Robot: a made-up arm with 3 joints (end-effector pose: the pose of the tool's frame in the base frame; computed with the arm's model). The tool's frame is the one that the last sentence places.
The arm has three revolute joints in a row. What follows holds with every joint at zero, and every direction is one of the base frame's.
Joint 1 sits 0.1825 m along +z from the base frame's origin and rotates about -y.
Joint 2 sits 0.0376 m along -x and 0.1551 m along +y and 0.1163 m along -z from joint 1 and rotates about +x.
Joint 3 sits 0.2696 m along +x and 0.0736 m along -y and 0.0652 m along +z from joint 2 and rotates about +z.
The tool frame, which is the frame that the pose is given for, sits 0.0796 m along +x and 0.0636 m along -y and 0.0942 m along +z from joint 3; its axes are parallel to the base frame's.
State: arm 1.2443 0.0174 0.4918
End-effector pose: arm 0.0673 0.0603 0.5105 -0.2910 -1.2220 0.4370
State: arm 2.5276 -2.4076 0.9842
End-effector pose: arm -0.1501 0.2934 0.5406 -0.9852 -0.4039 -1.7604
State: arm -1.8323 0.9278 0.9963
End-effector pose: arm -0.1369 0.0027 -0.1211 1.3148 1.1210 -0.1174
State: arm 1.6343 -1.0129 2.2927
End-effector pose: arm 0.0413 0.3052 0.4127 -1.6857 0.0937 0.9385
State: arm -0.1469 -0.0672 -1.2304
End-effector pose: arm 0.2044 -0.0037 0.2070 -0.1486 0.0865 -1.2227
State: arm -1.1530 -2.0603 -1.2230
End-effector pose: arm 0.0433 0.3758 -0.0164 -1.7225 -0.4204 0.3101
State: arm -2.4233 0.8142 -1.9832
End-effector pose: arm -0.1692 -0.0439 0.1606 1.8653 -1.7021 1.3715
